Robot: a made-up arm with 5 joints.
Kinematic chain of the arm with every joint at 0, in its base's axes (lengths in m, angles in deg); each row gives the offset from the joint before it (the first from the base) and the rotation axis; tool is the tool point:
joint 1: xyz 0 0 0.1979 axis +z
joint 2: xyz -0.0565 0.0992 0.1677 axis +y
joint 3: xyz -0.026 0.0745 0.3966 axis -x
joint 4: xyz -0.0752 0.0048 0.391 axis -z
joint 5: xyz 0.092 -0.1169 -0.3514 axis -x
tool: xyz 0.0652 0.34 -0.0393
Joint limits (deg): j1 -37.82..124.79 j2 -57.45..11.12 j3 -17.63..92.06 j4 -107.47..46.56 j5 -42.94..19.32
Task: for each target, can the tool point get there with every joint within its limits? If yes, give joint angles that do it. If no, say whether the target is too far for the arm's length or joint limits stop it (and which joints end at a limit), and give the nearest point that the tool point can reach.
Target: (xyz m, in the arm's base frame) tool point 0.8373 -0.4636 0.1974
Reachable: no: joint limits stop it (at a limit: joint 1, joint 3, joint 4, joint 5) | nearest point 0.2332 -0.4413 0.2735 | short by 0.609 m
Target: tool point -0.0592 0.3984 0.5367
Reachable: yes | joints -22.11 -5.71 42.90 -42.25 6.36
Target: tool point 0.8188 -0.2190 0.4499
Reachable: no: joint limits stop it (at a limit: joint 1, joint 3, joint 4, joint 5) | nearest point 0.2361 -0.4455 0.4290 | short by 0.626 m
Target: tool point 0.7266 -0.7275 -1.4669
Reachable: no: too far | nearest point 0.1744 -0.4979 0.2310 | short by 1.800 m
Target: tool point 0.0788 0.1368 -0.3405
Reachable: no: joint limits stop it (at a limit: joint 1, joint 2, joint 3) | nearest point -0.1314 0.3473 0.2454 | short by 0.657 m
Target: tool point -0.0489 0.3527 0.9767
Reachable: yes | joints -12.25 -12.90 -3.47 5.20 -35.24
